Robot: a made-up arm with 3 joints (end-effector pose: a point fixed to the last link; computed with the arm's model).
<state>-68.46 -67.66 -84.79</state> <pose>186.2 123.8 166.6 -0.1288 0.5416 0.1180 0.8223</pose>
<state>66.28 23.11 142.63</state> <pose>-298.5 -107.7 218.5 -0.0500 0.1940 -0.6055 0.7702</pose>
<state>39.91 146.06 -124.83</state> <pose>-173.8 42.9 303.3 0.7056 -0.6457 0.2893 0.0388</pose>
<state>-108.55 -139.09 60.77</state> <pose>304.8 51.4 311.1 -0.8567 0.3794 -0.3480 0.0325</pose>
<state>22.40 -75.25 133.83</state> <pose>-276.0 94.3 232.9 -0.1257 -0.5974 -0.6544 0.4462</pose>
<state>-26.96 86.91 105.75</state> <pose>-79.0 298.5 181.1 0.5315 0.4365 -0.6650 0.2911</pose>
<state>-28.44 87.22 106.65</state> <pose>-71.8 301.1 182.5 0.5352 0.4351 -0.6692 0.2766</pose>
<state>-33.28 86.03 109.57</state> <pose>-48.5 306.7 186.6 0.5365 0.4214 -0.6931 0.2329</pose>
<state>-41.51 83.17 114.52</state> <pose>-7.6 311.8 193.5 0.5335 0.3948 -0.7317 0.1553</pose>
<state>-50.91 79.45 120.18</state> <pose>40.7 310.7 201.6 0.5258 0.3632 -0.7668 0.0597</pose>
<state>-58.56 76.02 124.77</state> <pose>80.7 304.1 208.2 -0.5158 -0.3363 0.7876 0.0229</pose>
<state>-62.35 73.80 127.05</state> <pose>100.4 298.7 211.4 -0.5072 -0.3213 0.7970 0.0655</pose>
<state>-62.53 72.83 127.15</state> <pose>101.0 298.3 211.3 -0.5017 -0.3173 0.8019 0.0679</pose>
